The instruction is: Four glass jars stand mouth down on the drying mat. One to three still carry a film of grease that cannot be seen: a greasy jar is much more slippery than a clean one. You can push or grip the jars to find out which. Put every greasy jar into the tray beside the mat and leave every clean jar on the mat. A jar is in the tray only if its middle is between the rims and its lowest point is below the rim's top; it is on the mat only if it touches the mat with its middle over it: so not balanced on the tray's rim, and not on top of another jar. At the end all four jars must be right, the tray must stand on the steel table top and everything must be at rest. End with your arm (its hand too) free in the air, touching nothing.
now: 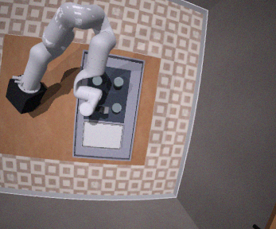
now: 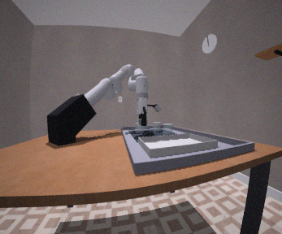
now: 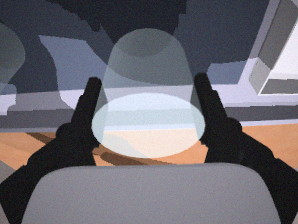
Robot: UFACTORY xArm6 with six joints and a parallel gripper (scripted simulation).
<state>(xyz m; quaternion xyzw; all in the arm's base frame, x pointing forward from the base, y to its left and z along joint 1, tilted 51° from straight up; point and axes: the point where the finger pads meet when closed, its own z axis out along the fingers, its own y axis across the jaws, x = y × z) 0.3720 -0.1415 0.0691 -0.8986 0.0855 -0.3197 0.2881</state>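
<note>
The white tray is 100 mm ahead of my hand, 230 mm to the right of it and 80 mm below it. Round my hand: dark drying mat (90 mm ahead, 90 mm to the left, 90 mm below); steel table top (110 mm ahead, 20 mm to the right, 90 mm below).
</note>
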